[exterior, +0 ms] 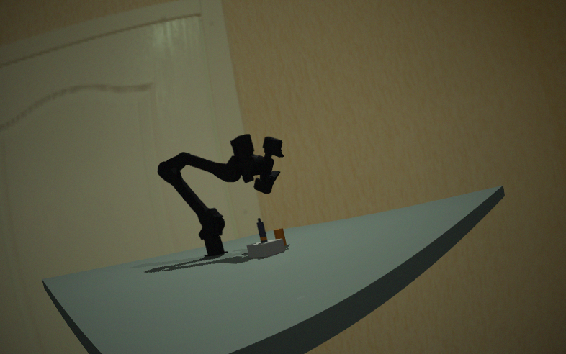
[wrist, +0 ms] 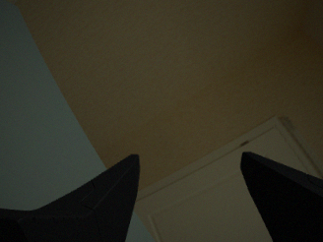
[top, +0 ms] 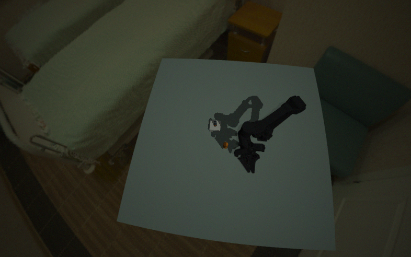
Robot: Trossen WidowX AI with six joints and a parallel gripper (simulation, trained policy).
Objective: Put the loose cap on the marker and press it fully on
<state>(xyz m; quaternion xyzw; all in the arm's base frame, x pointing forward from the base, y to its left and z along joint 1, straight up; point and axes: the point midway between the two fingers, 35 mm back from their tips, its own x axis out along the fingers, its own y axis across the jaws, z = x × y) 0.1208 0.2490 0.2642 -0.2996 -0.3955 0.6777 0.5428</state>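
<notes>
The orange cap lies 24 cm below my gripper tip, 19 cm to the right of it and 12 cm ahead of it. Round my gripper tip: holder block 32 cm to the right, 25 cm below, 20 cm ahead.
</notes>
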